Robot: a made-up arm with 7 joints. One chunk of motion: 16 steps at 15 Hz.
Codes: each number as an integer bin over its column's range. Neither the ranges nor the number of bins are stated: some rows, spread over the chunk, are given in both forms.
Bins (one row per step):
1: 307 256 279 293 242 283
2: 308 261 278 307 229 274
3: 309 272 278 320 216 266
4: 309 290 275 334 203 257
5: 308 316 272 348 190 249
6: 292 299 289 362 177 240
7: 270 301 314 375 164 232
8: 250 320 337 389 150 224
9: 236 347 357 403 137 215
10: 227 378 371 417 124 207
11: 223 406 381 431 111 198
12: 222 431 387 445 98 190
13: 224 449 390 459 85 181
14: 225 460 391 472 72 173
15: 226 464 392 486 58 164
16: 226 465 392 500 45 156
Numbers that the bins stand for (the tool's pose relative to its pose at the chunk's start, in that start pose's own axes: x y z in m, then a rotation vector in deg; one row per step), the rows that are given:
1: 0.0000 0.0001 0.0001 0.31 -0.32 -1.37
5: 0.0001 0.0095 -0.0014 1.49 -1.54 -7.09
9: -0.0069 0.0143 0.0168 2.68 -2.78 -12.82
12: -0.0083 0.0275 0.0233 3.58 -3.70 -17.02
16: -0.0079 0.0328 0.0244 4.76 -4.94 -22.75
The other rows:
2: 0.0001 0.0009 -0.0002 0.61 -0.62 -2.89
3: 0.0002 0.0026 -0.0002 0.89 -0.93 -4.23
4: 0.0002 0.0054 -0.0008 1.19 -1.23 -5.75
6: -0.0014 0.0068 0.0022 1.79 -1.84 -8.61
7: -0.0036 0.0071 0.0076 2.07 -2.15 -9.95
8: -0.0055 0.0101 0.0125 2.37 -2.48 -11.30
10: -0.0078 0.0192 0.0199 2.98 -3.09 -14.16
11: -0.0082 0.0236 0.0220 3.28 -3.39 -15.68
13: -0.0081 0.0303 0.0240 3.88 -4.00 -18.54
14: -0.0080 0.0320 0.0242 4.16 -4.31 -19.88
15: -0.0079 0.0326 0.0244 4.46 -4.64 -21.40

